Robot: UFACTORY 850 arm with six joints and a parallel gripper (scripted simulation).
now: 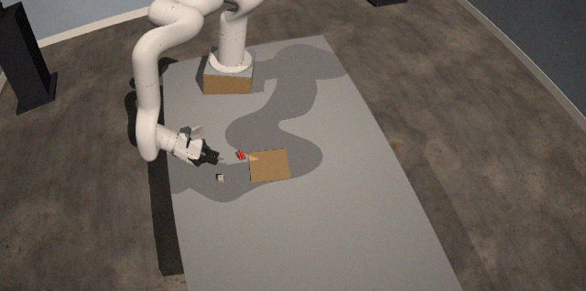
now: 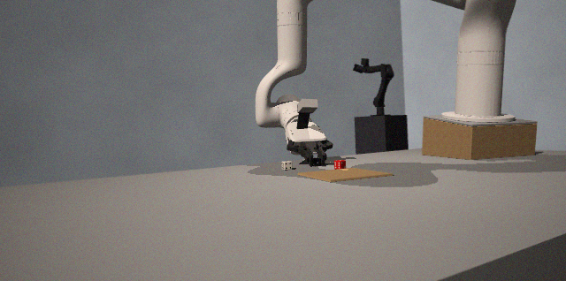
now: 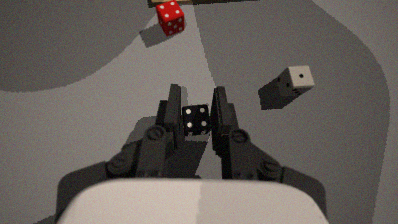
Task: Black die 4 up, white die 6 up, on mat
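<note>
The black die is 10 mm below my hand. From my hand the other things lie so: tan mat: 100 mm ahead, 180 mm to the left, 20 mm below; red die: 20 mm ahead, 100 mm to the left, 10 mm below; white die: 100 mm ahead, 10 mm below.
</note>
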